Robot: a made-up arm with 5 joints. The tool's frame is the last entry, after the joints. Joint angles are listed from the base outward. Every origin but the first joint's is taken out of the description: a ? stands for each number. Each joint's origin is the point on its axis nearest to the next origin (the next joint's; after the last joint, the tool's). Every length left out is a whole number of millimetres.
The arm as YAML. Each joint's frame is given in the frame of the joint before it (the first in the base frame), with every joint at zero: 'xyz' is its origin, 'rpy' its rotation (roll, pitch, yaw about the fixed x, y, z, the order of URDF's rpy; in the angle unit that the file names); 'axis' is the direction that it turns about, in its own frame. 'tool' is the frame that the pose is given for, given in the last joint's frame.
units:
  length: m
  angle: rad
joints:
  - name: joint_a
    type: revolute
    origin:
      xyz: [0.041, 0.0, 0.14]
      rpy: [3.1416, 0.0, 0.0]
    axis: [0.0, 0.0, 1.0]
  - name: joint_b
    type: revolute
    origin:
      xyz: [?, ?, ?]
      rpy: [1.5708, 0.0, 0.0]
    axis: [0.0, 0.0, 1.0]
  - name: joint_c
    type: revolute
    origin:
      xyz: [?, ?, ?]
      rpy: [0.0, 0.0, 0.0]
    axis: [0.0, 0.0, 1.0]
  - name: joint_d
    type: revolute
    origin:
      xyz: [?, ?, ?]
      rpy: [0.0, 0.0, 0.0]
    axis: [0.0, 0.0, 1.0]
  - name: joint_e
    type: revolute
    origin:
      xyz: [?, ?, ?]
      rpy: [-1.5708, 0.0, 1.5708]
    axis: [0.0, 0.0, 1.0]
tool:
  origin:
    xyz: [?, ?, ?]
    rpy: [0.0, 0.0, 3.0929]
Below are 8 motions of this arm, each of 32 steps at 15 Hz.
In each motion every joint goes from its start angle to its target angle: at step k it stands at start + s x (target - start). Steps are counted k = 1, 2, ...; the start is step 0. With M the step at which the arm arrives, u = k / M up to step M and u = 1 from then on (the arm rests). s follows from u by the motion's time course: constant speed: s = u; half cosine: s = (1 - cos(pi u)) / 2; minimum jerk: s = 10 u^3 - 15 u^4 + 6 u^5.
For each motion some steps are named. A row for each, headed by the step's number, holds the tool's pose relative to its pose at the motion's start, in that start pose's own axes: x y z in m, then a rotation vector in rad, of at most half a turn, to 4 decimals.
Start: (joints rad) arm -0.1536 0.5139 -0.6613 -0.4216 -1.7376
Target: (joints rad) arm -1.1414 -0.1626 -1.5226 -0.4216 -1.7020
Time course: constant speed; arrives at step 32
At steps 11, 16, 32:
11: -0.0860 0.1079 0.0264 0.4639 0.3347 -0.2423
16: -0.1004 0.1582 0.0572 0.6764 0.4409 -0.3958
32: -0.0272 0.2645 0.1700 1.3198 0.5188 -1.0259

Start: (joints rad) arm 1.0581 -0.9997 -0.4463 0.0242 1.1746
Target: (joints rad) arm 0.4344 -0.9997 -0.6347 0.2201 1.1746
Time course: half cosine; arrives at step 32
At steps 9, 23, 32:
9: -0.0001 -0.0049 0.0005 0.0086 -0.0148 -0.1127
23: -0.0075 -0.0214 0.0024 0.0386 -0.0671 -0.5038
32: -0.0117 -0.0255 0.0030 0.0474 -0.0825 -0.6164

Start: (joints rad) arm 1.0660 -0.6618 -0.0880 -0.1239 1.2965
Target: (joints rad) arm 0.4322 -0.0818 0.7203 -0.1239 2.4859
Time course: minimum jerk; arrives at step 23
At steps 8, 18, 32:
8: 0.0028 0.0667 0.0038 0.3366 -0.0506 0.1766
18: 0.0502 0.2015 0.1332 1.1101 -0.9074 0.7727
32: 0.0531 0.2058 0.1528 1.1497 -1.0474 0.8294

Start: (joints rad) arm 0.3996 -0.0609 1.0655 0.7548 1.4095
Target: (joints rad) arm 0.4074 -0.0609 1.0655 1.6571 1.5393
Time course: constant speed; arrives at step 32
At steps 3, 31, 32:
3: -0.0017 0.0076 0.0003 0.0829 0.0170 0.0114
31: -0.0148 0.0689 0.0330 0.8658 0.1237 0.1113
32: -0.0151 0.0705 0.0350 0.8940 0.1258 0.1144

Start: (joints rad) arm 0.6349 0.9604 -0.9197 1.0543 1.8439
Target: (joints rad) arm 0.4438 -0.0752 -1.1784 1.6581 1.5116
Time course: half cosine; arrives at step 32
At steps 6, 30, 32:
6: 0.0017 -0.0106 0.0177 -0.0585 0.0045 -0.0139
30: 0.0279 -0.0062 0.2182 -0.6895 -0.0998 -0.1837
32: 0.0281 -0.0051 0.2200 -0.6960 -0.1024 -0.1857

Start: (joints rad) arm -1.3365 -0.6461 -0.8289 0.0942 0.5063
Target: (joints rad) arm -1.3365 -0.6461 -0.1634 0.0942 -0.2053
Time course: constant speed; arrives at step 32
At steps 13, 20, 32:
13: -0.0453 0.0223 0.0033 0.0836 0.2581 -0.2873
20: -0.0689 0.0339 0.0107 0.0977 0.4078 -0.4383
32: -0.1062 0.0523 0.0319 0.0690 0.6758 -0.6847

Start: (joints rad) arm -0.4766 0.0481 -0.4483 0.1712 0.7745
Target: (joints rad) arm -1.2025 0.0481 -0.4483 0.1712 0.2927
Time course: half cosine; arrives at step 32
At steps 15, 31, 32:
15: 0.0509 0.0519 0.0155 0.2609 -0.1851 -0.2898
31: 0.1092 0.1008 0.0634 0.6338 -0.3344 -0.6246
32: 0.1094 0.1009 0.0637 0.6356 -0.3349 -0.6260

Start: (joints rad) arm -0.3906 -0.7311 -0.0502 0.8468 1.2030
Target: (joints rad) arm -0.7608 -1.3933 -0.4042 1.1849 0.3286
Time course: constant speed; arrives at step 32
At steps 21, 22, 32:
21: 0.0234 -0.0264 0.1004 -0.1840 -0.4782 -0.5997
22: 0.0228 -0.0269 0.1054 -0.1862 -0.5041 -0.6297
32: 0.0080 -0.0272 0.1537 -0.1732 -0.7730 -0.9321

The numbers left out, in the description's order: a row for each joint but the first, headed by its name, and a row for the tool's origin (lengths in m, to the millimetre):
joint_b: 0.025 -0.012 0.0
joint_c: 0.022 -0.088 0.0
joint_d: 0.096 -0.004 0.0
joint_e: 0.092 0.0 0.0
tool: 0.0 0.0 0.0

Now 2 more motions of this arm.
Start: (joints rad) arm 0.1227 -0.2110 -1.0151 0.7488 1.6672
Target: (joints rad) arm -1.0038 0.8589 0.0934 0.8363 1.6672
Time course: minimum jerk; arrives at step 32
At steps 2, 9, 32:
2: 0.0004 0.0009 -0.0005 0.0049 -0.0025 -0.0011
9: 0.0318 0.0559 -0.0203 0.3072 -0.1643 -0.0495
32: 0.1369 0.2643 0.2378 1.9212 -1.1848 0.8398

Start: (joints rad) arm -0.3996 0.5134 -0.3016 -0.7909 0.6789
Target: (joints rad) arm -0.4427 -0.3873 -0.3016 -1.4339 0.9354
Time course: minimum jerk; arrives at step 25
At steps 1, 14, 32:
1: 0.0001 -0.0001 0.0000 -0.0005 -0.0008 0.0001
14: 0.1348 -0.0939 0.0385 -0.6043 -0.7259 0.1213
32: 0.1895 -0.1363 0.1152 -1.0553 -1.1289 0.1569

